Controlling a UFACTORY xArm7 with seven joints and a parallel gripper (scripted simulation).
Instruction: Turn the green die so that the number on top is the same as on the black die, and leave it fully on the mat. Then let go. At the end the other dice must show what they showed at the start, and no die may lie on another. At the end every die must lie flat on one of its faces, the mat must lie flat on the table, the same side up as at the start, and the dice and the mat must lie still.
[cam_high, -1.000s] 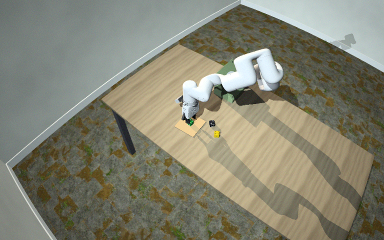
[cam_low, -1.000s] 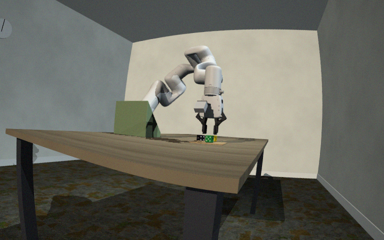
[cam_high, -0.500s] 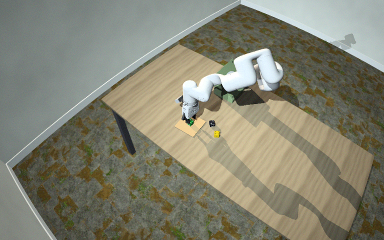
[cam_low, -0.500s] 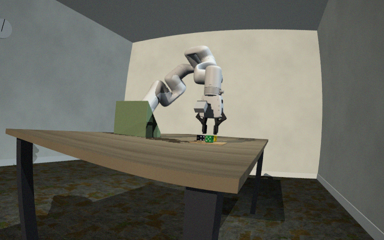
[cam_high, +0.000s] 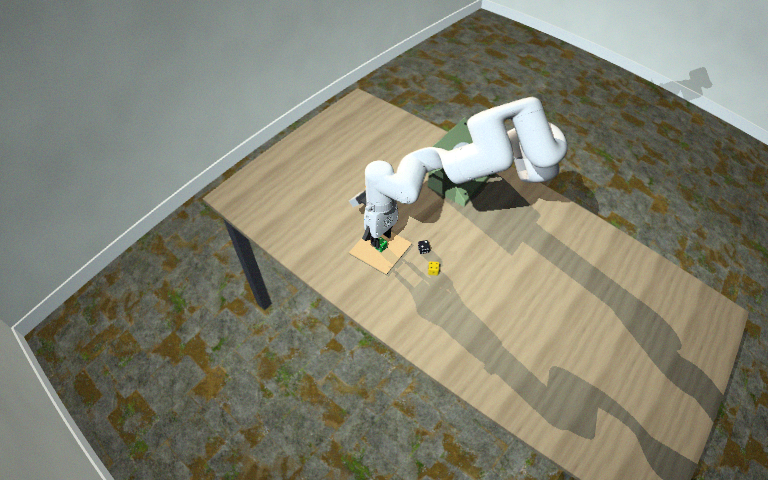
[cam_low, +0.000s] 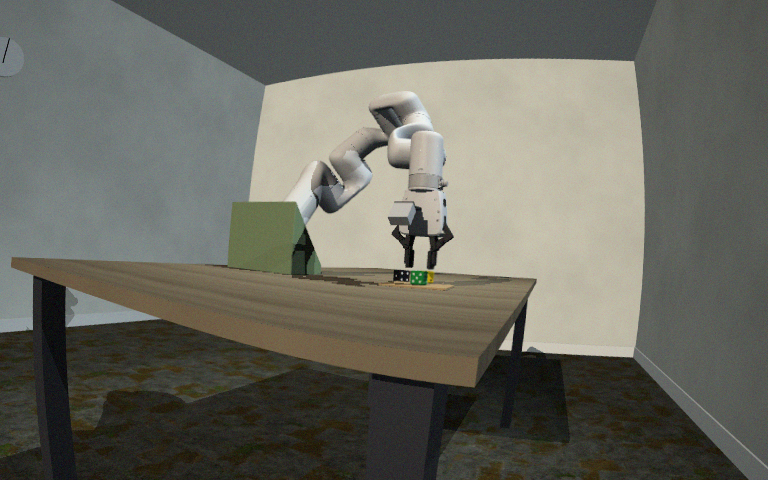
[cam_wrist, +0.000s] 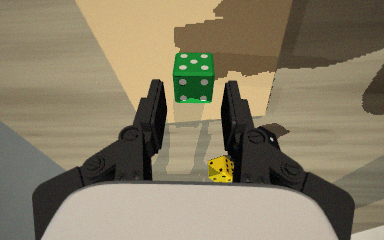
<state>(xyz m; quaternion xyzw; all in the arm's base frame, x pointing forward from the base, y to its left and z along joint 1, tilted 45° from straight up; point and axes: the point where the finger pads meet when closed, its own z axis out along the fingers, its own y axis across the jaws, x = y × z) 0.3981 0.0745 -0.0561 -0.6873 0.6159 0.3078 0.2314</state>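
Right now my hand is 40 mm above the green die. Also, from my hand: black die 90 mm behind, 100 mm to the left, 40 mm below; then yellow die 50 mm behind, 170 mm to the left, 40 mm below; then tan mat 60 mm below.
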